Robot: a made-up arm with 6 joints.
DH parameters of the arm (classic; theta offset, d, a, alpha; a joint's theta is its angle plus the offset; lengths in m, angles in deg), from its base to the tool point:
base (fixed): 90 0.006 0.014 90
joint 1: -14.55 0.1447 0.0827 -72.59
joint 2: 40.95 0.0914 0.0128 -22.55
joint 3: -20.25 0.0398 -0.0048 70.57
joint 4: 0 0.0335 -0.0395 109.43
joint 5: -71.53 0.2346 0.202 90
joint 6: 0 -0.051 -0.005 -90
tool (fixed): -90 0.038 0 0
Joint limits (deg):
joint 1: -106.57..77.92
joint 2: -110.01..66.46
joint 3: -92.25..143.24
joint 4: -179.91..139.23
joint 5: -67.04..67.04
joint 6: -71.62..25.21
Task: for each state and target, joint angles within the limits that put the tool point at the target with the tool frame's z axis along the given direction. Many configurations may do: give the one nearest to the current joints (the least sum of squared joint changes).
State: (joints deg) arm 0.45 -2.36 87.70 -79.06 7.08 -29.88
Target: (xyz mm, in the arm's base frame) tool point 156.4 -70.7 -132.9 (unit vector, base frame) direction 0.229 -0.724 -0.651
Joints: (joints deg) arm -8.39 -21.14 53.33 -41.95 5.34 -16.71
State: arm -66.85 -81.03 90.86 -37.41 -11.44 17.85
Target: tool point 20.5 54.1 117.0 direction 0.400 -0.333 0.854
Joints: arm -103.93 -88.12 71.68 -32.99 -37.72 25.21
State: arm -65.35 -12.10 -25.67 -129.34 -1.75 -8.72
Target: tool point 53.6 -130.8 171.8 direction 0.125 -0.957 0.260
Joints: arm -25.53 24.07 -6.43 -92.31 -44.11 -7.20
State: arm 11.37 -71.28 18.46 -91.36 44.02 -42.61
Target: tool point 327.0 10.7 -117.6 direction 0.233 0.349 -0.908
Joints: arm 38.96 -39.09 43.86 -75.56 65.27 -65.26
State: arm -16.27 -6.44 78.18 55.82 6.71 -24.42
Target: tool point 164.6 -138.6 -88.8 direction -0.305 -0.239 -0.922
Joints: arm 35.05 19.59 112.50 56.68 21.42 -2.94
